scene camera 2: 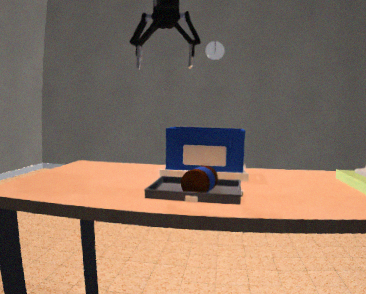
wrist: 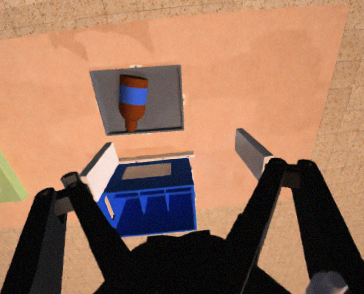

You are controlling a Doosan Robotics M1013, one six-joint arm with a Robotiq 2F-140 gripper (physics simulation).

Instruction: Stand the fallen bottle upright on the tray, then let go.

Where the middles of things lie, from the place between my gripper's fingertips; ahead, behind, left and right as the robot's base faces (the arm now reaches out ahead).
Labels:
My hand is 310 mm above the brown bottle (scene camera 2: 204, 178) and 120 mm past it.

